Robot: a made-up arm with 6 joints.
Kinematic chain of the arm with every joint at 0, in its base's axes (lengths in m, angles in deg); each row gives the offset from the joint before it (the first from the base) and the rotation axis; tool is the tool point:
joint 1: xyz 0 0 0.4 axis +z
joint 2: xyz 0.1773 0 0 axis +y
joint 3: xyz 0 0 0.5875 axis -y
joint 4: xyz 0 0 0.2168 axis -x
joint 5: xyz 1.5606 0 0 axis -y
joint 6: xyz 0.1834 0 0 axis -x
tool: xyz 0 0 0
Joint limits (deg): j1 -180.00..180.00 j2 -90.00..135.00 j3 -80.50..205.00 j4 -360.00..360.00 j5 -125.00..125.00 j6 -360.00..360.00
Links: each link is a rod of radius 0.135 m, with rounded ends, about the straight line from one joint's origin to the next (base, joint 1, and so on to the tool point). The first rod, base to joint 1, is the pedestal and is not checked.
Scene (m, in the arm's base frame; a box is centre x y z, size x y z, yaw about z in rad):
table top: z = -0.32
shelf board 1: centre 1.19 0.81 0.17 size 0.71 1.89 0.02 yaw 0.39
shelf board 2: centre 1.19 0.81 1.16 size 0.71 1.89 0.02 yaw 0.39
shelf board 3: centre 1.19 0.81 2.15 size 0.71 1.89 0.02 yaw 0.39
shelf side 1: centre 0.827 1.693 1.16 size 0.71 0.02 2 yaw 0.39
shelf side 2: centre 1.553 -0.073 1.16 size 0.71 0.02 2 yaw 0.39
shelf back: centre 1.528 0.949 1.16 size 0.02 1.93 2 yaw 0.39
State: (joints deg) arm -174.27 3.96 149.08 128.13 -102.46 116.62
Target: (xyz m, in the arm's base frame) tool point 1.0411 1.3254 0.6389
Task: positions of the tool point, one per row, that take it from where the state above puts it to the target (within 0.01 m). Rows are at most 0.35 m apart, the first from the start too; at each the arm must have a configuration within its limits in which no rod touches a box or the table.
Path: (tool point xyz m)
1: 1.0126 0.5416 1.5517
2: 0.7810 0.7306 1.4994
3: 0.5319 0.8383 1.4355
4: 0.2802 0.8803 1.3620
5: 0.2906 0.9630 1.1815
6: 0.2821 1.0096 1.0119
7: 0.2657 1.0259 0.8642
8: 0.2543 1.0210 0.7417
9: 0.2582 1.0036 0.6390
10: 0.4739 1.1564 0.6938
11: 0.7413 1.2727 0.6936
12: 1.0412 1.3253 0.6390

